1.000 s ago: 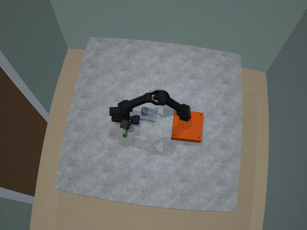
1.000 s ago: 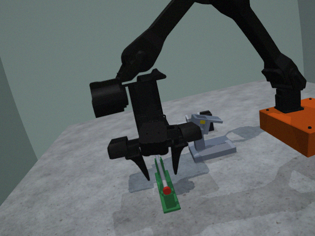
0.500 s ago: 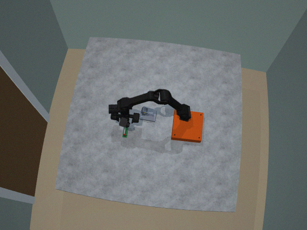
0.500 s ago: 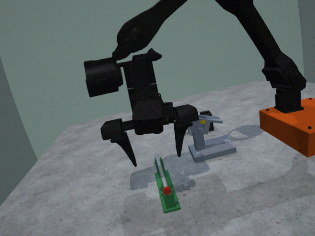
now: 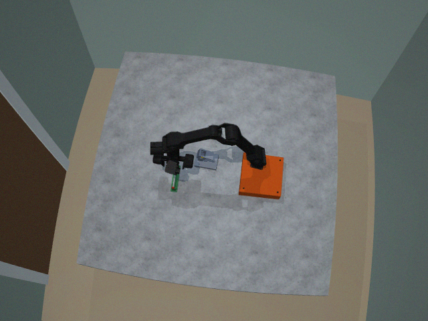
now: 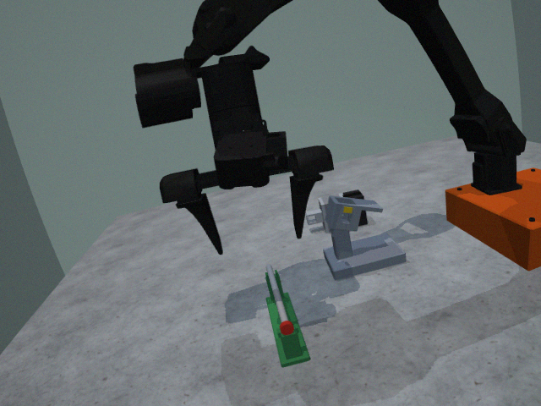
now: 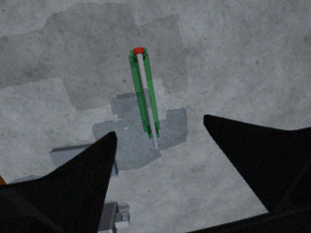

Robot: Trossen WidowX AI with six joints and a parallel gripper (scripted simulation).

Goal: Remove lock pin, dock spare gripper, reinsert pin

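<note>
The spare gripper is 26 cm to the right of my gripper tip, 11 cm behind it and 8 cm below it. From my gripper tip the other things lie so: green cradle 8 cm below, 2 cm to the left, 1 cm behind; grey mount 12 cm behind, 11 cm to the right, 5 cm below.
</note>
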